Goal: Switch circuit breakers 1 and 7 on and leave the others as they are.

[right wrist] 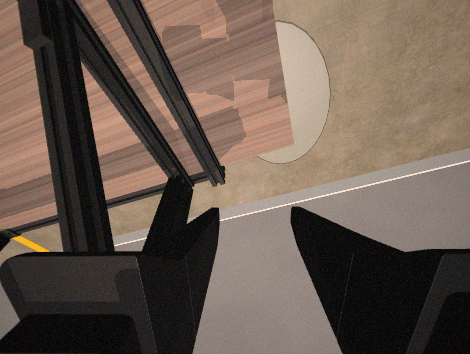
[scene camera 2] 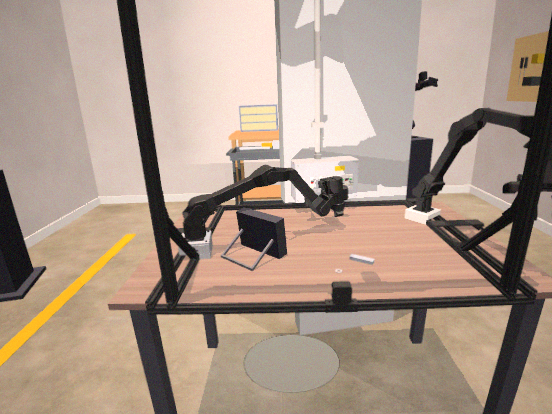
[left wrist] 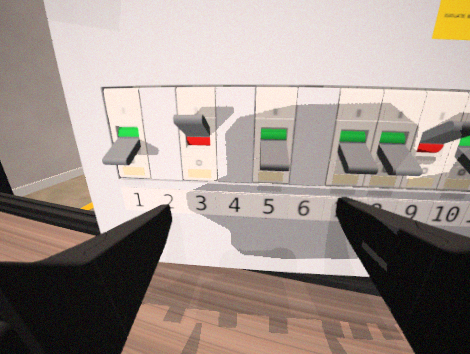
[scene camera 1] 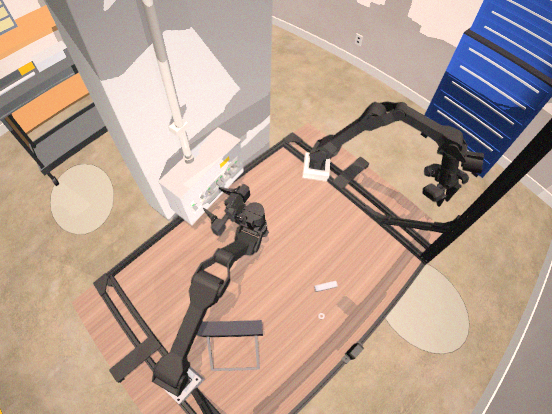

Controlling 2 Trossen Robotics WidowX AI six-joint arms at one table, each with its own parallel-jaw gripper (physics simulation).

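Places are measured from the left arm's base along level axes (x ahead, y left, z up), in centimetres.
Pixels of known places: left gripper, fingertip midpoint: [scene camera 2: 319, 190] [left wrist: 252, 208] [scene camera 1: 211, 198]; right gripper, fingertip midpoint: [right wrist: 254, 214] [scene camera 2: 544, 220] [scene camera 1: 442, 203]; left arm's base at its link origin: [scene camera 2: 195, 237] [scene camera 1: 177, 380]; right arm's base at its link origin: [scene camera 2: 423, 209] [scene camera 1: 317, 163].
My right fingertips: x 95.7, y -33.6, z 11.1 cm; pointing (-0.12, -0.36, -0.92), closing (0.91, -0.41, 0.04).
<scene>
Ahead of a thing's pixels: the offset from my right fingertips to its top centre. "spot": to the spot under its first point.
The white breaker box [scene camera 1: 202, 152] [scene camera 2: 305, 167] [left wrist: 300, 45] stands at the table's back edge. In the left wrist view, breaker 1 {spot: dx -52.2, dy +65.0, dz -4.0 cm} [left wrist: 122, 150] and breaker 7 {spot: dx -40.6, dy +65.5, dz -4.0 cm} [left wrist: 358, 157] have their levers down with green showing. Breaker 5 {spot: dx -44.5, dy +65.4, dz -4.0 cm} [left wrist: 274, 153] and breaker 8 {spot: dx -38.6, dy +65.6, dz -4.0 cm} [left wrist: 400, 158] look the same. Breaker 3 {spot: dx -48.2, dy +64.8, dz -2.6 cm} [left wrist: 192, 124] and breaker 9 {spot: dx -37.3, dy +65.6, dz -2.8 cm} [left wrist: 439, 133] have levers up with red showing. Breaker 10 is partly cut off. My left gripper [scene camera 1: 214, 200] [left wrist: 252, 208] is open and empty before the panel, fingertips below the levers. My right gripper [right wrist: 254, 214] is partly open and empty, away from the box.
A dark panel on a wire stand [scene camera 1: 231, 328] [scene camera 2: 261, 232] stands near my left arm's base. A small white bar {dx -43.1, dy +18.2, dz -15.7 cm} [scene camera 1: 326, 286] [scene camera 2: 361, 259] and a small ring {dx -52.0, dy +13.4, dz -16.7 cm} [scene camera 1: 321, 316] [scene camera 2: 338, 270] lie on the table. A black frame rail [scene camera 1: 145, 247] runs along the back edge.
</scene>
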